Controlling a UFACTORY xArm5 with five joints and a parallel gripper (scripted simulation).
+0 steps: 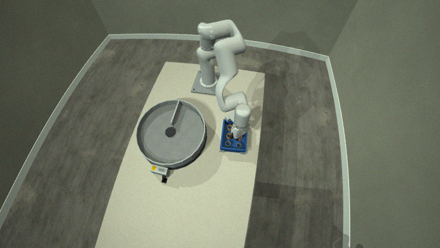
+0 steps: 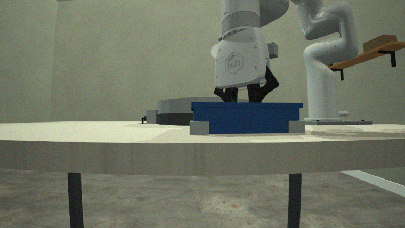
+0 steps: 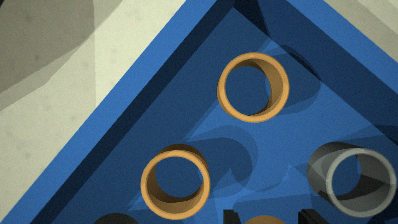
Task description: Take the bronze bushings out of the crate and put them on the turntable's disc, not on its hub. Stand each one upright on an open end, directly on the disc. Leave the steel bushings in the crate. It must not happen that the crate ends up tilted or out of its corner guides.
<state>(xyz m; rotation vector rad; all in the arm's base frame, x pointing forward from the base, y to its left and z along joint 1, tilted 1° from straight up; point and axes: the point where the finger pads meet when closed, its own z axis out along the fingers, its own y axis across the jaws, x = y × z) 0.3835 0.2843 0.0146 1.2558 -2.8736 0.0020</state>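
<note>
My hand is 30 mm to the left of the blue crate, 10 mm short of it and 10 mm above it. The rest, counted from my hand: grey turntable disc (400 mm to the right, 80 mm ahead, 20 mm above).
</note>
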